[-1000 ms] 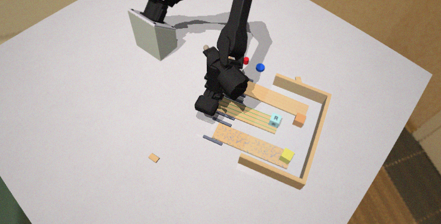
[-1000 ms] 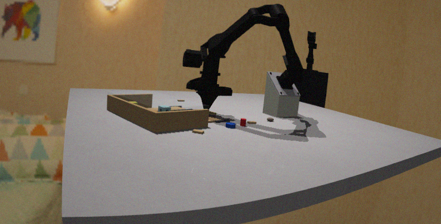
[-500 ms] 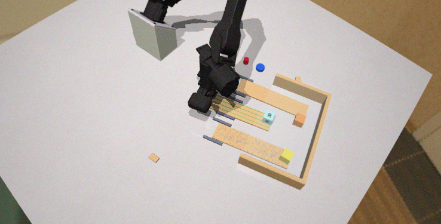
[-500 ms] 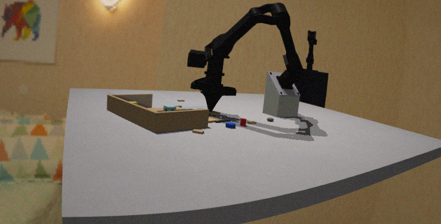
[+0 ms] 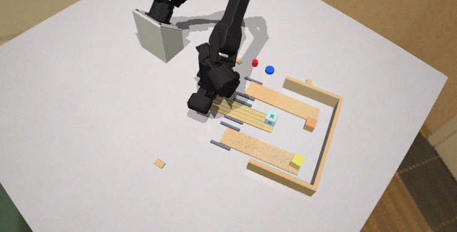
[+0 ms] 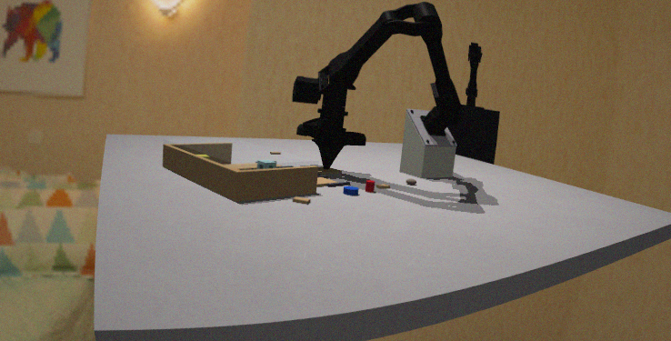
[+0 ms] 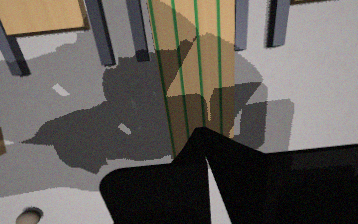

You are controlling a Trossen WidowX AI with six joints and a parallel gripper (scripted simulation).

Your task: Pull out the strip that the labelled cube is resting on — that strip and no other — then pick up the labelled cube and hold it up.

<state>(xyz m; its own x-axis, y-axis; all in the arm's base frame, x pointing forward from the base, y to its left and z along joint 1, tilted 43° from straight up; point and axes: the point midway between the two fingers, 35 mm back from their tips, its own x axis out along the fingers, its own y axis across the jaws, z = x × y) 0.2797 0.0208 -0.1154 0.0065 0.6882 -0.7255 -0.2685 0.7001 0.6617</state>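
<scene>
Now: the green-striped strip 90 mm ahead of my gripper tip and 20 mm to the left of it. The rest, counted from my gripper tip: blue disc (220 mm to the left, 70 mm ahead); teal cube marked r (190 mm ahead, 60 mm to the left, 20 mm above); red cylinder (210 mm to the left, 20 mm ahead, 10 mm above).
</scene>
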